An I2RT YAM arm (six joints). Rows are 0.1 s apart.
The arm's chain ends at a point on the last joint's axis. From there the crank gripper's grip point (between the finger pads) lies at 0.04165 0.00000 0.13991 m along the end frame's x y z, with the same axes.
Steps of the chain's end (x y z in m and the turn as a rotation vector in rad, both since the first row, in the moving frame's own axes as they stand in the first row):
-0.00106, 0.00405, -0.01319, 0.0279, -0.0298, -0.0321
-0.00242, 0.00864, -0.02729, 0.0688, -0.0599, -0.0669
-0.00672, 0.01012, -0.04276, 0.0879, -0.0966, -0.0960
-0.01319, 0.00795, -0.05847, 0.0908, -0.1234, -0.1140
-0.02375, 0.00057, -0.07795, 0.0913, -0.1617, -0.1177
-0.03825, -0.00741, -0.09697, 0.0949, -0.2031, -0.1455
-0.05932, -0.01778, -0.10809, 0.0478, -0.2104, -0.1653
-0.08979, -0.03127, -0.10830, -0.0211, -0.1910, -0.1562
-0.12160, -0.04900, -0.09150, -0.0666, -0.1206, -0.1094
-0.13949, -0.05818, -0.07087, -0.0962, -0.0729, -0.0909
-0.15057, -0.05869, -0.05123, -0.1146, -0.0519, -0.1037
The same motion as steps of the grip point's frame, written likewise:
-0.00533, -0.00114, -0.01208, 0.0279, -0.0298, -0.0321
-0.01127, -0.00355, -0.02548, 0.0688, -0.0599, -0.0669
-0.02115, -0.00563, -0.04012, 0.0879, -0.0966, -0.0960
-0.03166, -0.00865, -0.05521, 0.0908, -0.1234, -0.1140
-0.04777, -0.01594, -0.07389, 0.0913, -0.1617, -0.1177
-0.06858, -0.02486, -0.09239, 0.0949, -0.2031, -0.1455
-0.09043, -0.02898, -0.10283, 0.0478, -0.2104, -0.1653
-0.11727, -0.03263, -0.10293, -0.0211, -0.1910, -0.1562
-0.13843, -0.04318, -0.08768, -0.0666, -0.1206, -0.1094
-0.14932, -0.04793, -0.06868, -0.0962, -0.0729, -0.0909
-0.15725, -0.04653, -0.04994, -0.1146, -0.0519, -0.1037

